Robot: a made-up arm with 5 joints. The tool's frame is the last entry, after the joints. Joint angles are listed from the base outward. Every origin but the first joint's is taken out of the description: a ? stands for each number. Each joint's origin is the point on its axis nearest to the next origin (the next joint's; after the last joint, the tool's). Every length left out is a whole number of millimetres.
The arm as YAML. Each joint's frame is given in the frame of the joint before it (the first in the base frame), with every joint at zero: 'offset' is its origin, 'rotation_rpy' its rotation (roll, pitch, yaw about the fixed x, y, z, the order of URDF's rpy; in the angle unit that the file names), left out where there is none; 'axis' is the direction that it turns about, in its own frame. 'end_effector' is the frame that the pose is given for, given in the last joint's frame.
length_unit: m
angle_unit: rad
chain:
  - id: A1
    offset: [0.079, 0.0, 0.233]
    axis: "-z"
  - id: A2
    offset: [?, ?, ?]
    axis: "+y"
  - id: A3
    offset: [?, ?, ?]
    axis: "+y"
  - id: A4
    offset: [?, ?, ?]
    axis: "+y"
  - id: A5
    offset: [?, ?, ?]
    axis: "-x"
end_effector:
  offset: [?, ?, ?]
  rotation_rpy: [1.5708, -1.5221, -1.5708]
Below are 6 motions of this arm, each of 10 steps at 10 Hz.
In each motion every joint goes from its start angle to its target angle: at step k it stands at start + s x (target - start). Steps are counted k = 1, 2, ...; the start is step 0. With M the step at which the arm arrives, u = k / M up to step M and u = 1 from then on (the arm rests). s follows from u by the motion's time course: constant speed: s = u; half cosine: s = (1 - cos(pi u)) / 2; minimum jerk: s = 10 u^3 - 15 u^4 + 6 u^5.
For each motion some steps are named. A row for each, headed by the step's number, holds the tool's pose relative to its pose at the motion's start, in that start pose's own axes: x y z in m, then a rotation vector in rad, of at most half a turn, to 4 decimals.
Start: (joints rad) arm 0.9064 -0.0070 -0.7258 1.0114 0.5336
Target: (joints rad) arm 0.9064 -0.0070 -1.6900 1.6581 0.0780
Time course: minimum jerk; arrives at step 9
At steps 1, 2, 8, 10:
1: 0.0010 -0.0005 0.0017 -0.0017 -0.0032 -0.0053
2: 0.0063 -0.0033 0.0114 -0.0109 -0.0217 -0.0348
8: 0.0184 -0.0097 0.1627 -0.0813 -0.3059 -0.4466
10: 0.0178 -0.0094 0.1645 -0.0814 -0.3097 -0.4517

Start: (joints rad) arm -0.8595 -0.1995 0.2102 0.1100 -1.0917
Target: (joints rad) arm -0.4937 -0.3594 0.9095 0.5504 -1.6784
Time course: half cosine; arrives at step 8
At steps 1, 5, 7, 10:
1: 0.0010 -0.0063 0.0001 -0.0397 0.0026 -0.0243
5: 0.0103 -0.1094 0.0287 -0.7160 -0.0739 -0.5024
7: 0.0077 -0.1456 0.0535 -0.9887 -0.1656 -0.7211
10: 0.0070 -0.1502 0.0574 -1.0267 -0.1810 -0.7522

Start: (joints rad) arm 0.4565 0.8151 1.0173 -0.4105 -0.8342
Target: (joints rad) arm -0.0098 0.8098 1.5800 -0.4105 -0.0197
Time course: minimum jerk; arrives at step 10
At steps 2, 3, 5, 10:
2: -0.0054 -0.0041 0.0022 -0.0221 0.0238 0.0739
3: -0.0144 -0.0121 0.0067 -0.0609 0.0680 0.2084
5: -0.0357 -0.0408 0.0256 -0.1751 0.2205 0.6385
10: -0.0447 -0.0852 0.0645 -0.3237 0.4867 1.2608

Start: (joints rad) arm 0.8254 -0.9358 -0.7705 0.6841 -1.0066
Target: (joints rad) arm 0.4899 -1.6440 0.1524 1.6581 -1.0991
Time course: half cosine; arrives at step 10
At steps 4, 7, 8, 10:
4: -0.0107 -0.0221 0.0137 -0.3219 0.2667 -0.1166
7: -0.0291 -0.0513 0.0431 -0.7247 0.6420 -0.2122
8: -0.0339 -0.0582 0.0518 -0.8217 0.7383 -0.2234
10: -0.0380 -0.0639 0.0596 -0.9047 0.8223 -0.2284

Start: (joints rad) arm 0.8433 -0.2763 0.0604 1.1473 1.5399
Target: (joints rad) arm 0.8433 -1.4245 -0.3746 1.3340 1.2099
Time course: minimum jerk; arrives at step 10
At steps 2, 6, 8, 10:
2: 0.0004 -0.0046 0.0181 -0.0806 -0.0072 -0.0191
6: -0.0039 0.0490 0.2098 -0.9375 -0.1825 -0.2079
8: -0.0096 0.1198 0.2615 -1.2840 -0.3075 -0.2646
10: -0.0110 0.1381 0.2691 -1.3602 -0.3395 -0.2744

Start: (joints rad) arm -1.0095 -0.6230 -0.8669 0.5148 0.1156
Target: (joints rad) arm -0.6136 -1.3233 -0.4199 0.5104 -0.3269
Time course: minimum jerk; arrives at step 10
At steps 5, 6, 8, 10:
5: 0.0355 0.0011 0.0380 -0.0945 -0.1325 -0.0500
6: 0.0454 0.0062 0.0530 -0.1162 -0.1849 -0.0644
8: 0.0560 0.0171 0.0743 -0.1346 -0.2605 -0.0813
10: 0.0578 0.0200 0.0790 -0.1368 -0.2774 -0.0845

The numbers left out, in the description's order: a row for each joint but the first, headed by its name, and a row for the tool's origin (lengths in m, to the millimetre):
A2: 0.029 -0.004 0.0
A3: 0.019 0.0 0.075
A4: 0.175 0.0 0.007
A5: 0.045 0.0 0.0
tool: 0.0 0.0 0.0

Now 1 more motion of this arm.
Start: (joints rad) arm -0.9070 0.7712 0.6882 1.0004 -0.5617
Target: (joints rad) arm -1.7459 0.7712 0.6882 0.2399 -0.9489
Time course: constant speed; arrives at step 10
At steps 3, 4, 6, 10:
3: -0.0061 0.0243 -0.0004 0.0022 -0.2871 0.0648
4: -0.0094 0.0325 -0.0011 0.0164 -0.3757 0.0964
6: -0.0179 0.0484 -0.0038 0.0634 -0.5378 0.1742
10: -0.0429 0.0765 -0.0151 0.2203 -0.7822 0.3846

